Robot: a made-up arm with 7 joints.
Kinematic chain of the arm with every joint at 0, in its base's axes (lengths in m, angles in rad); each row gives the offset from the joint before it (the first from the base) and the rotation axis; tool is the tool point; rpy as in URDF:
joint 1: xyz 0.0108 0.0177 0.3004 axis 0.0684 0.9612 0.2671
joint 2: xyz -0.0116 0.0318 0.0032 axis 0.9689 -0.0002 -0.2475
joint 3: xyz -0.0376 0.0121 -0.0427 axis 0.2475 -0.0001 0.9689
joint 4: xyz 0.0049 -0.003 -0.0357 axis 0.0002 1 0
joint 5: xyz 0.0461 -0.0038 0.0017 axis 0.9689 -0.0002 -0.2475
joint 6: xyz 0.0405 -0.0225 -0.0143 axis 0.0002 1 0
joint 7: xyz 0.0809 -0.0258 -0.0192 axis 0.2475 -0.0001 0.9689
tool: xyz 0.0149 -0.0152 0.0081 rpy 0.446 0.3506 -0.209
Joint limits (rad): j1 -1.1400..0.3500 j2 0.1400..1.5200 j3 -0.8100..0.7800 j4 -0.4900..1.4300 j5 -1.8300..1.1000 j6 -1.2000..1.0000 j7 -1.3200..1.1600
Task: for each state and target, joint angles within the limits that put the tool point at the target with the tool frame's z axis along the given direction. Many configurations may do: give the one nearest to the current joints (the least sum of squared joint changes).
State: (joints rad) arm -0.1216 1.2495 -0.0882 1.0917 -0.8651 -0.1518 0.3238
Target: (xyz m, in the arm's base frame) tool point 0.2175 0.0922 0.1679 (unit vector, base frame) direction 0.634 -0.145 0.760
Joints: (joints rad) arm -0.6774 0.6346 -0.2140 1.0033 -0.9368 -0.0312 0.3363
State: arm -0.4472 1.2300 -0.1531 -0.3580 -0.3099 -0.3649 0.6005
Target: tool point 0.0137 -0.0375 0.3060 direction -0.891 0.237 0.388
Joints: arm -0.5729 0.9885 -0.8100 -0.3872 -0.6536 -1.1161 0.0369
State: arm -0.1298 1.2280 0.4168 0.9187 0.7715 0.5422 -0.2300
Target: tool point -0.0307 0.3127 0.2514 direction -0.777 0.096 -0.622
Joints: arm 0.1956 1.4667 -0.5221 1.0775 1.1000 0.2723 -0.0295
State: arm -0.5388 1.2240 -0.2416 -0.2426 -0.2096 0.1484 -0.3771
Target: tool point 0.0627 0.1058 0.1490 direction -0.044 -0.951 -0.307
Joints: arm 0.1195 1.5200 -0.3164 -0.3178 -0.1577 0.7068 -0.3755
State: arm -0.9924 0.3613 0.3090 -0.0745 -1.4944 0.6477 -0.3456
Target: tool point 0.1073 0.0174 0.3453 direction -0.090 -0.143 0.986
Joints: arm -0.1273 0.9659 0.7771 -0.4900 -1.5831 1.0000 -0.4340
